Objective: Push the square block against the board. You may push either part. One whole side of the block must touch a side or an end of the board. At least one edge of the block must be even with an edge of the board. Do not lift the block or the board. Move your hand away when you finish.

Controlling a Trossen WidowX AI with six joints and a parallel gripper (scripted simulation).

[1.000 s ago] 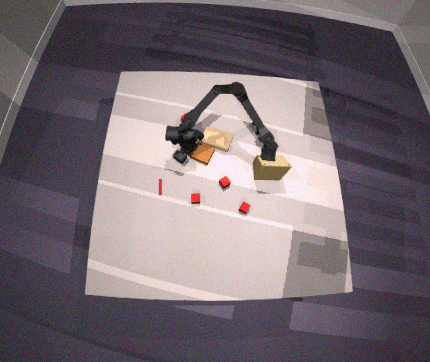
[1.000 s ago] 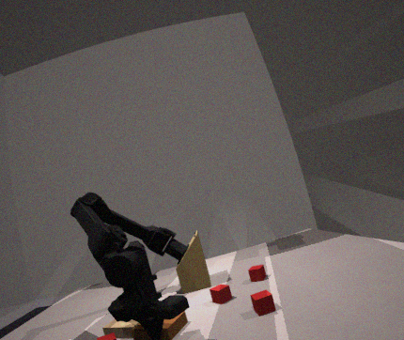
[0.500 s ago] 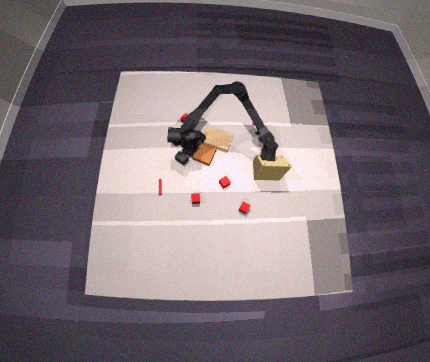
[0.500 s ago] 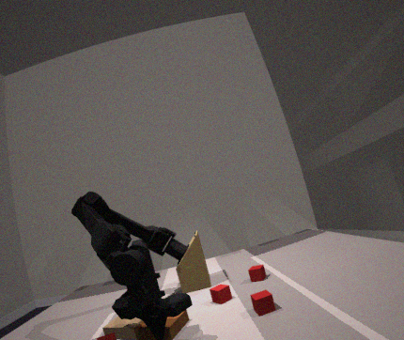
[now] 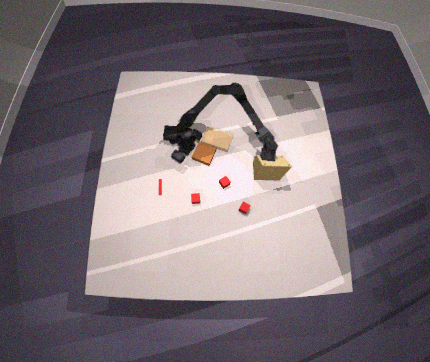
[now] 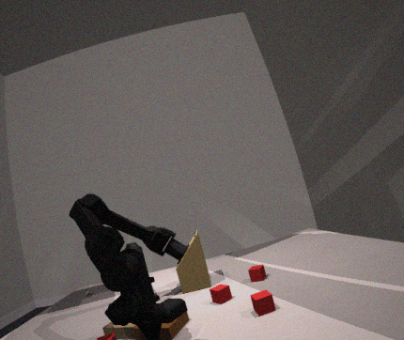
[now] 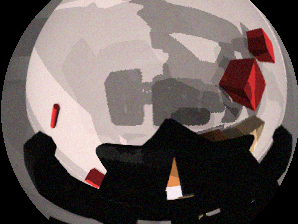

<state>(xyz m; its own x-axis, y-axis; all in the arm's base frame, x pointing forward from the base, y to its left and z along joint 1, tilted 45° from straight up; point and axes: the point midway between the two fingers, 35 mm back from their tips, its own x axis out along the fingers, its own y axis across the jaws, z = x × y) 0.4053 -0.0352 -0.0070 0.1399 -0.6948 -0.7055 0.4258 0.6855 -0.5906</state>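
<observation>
Right now the square block is 90 mm behind my gripper tip, 10 mm to the right of it and 10 mm above it. Also, from my gripper tip: thin red stick: 210 mm to the left, 100 mm ahead; pale tan board: 140 mm behind, 100 mm to the right, 10 mm above.
</observation>
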